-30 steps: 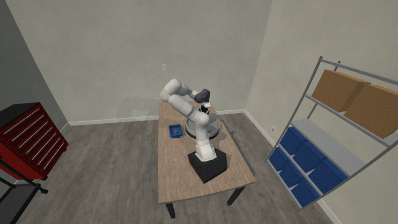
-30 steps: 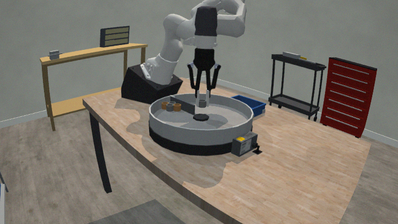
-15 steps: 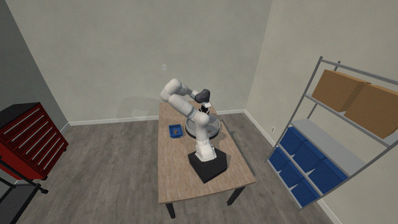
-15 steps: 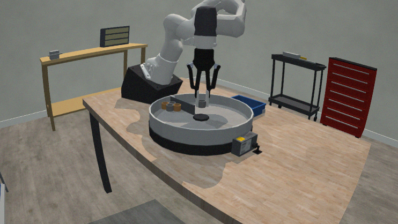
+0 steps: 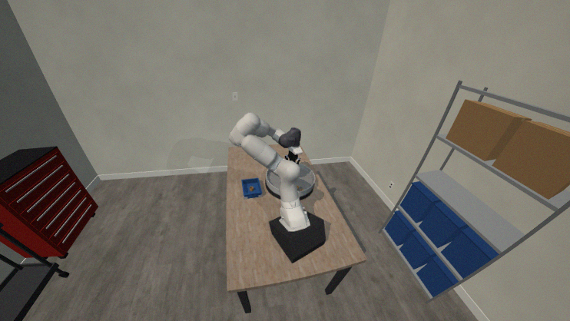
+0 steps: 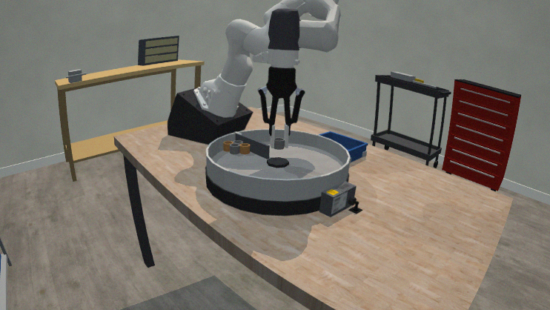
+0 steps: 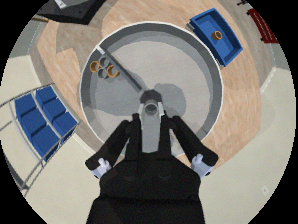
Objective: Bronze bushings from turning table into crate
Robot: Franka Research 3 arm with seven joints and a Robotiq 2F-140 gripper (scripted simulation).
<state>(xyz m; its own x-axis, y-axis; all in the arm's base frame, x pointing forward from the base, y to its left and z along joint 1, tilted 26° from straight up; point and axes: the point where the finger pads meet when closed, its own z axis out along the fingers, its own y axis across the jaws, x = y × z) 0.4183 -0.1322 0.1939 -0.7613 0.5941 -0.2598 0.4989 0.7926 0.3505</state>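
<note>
The grey round turning table is 90 mm below my hand. Also, from my hand: grey turning table (90 mm below, 10 mm ahead); then blue crate (340 mm to the left, 120 mm below, 40 mm behind).
</note>
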